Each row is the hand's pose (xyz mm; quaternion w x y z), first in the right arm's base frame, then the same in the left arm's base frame.
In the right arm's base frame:
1: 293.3 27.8 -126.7 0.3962 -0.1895 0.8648 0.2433
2: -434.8 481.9 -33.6 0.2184 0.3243 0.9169 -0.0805
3: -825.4 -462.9 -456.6 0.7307 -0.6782 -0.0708 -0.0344
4: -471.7 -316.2 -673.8 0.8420 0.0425 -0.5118 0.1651
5: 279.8 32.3 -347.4 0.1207 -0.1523 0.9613 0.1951
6: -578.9 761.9 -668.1 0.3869 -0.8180 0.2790 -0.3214
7: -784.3 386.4 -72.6 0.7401 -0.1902 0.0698 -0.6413
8: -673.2 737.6 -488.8 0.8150 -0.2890 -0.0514 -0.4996
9: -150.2 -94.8 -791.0 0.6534 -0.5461 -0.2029 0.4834
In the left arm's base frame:
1: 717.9 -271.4 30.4 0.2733 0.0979 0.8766 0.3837
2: 303.0 238.5 589.7 0.0658 -0.4858 -0.8715 -0.0126
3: -544.6 -288.9 112.6 0.8385 -0.5044 0.2043 -0.0272
4: -252.1 -142.0 -181.9 0.9171 0.1657 -0.3486 -0.0996
5: 637.2 -162.5 -144.3 0.0218 -0.0813 -0.9143 -0.3963
6: 86.6 804.3 222.5 0.4242 -0.7096 0.5453 -0.1384
7: -47.9 253.0 687.1 0.6159 -0.1458 0.3848 -0.6719
8: 53.6 721.8 406.2 0.7556 -0.2138 0.2730 -0.5557
9: 74.5 30.0 -354.6 0.8512 -0.3106 -0.0662 0.4179

